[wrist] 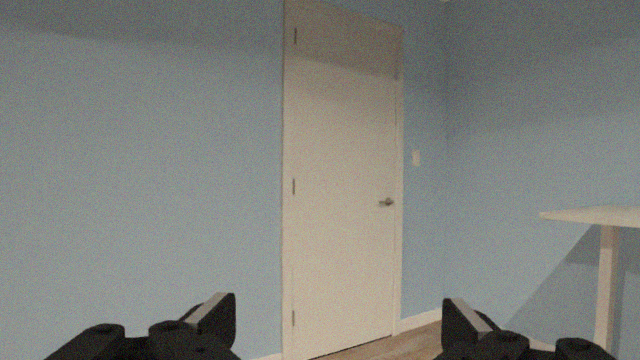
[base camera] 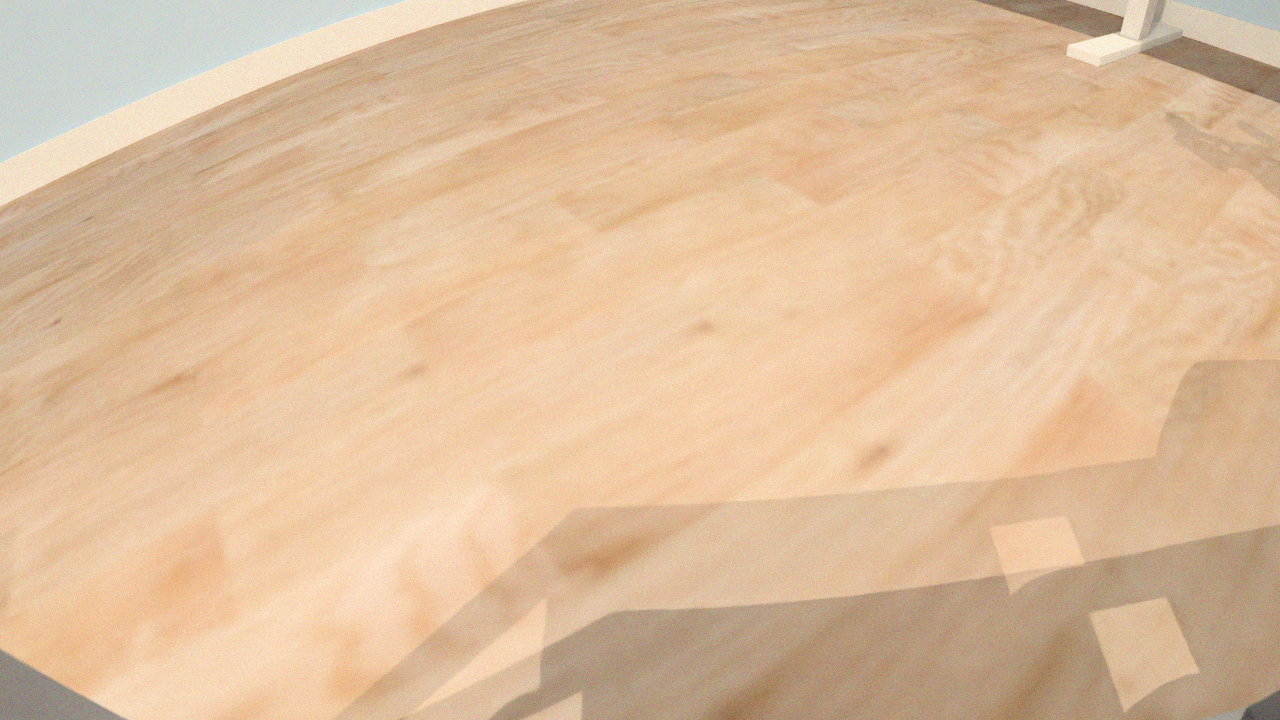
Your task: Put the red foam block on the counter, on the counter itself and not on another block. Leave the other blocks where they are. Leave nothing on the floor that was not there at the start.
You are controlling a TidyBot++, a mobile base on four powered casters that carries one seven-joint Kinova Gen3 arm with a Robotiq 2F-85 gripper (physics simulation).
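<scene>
My gripper [wrist: 337, 319] is open, with its two black fingers wide apart at the bottom of the wrist view and a wall and door behind the gap. No block is between the fingers. The red foam block does not show in either view, and neither do the other blocks or the counter.
A pale table [wrist: 607, 216] shows in part at the right of the wrist view. A table foot [base camera: 1126, 44] stands on the wood floor [base camera: 626, 268] at the top right of the base view. A closed white door [wrist: 345, 200] is in the blue wall [wrist: 150, 175].
</scene>
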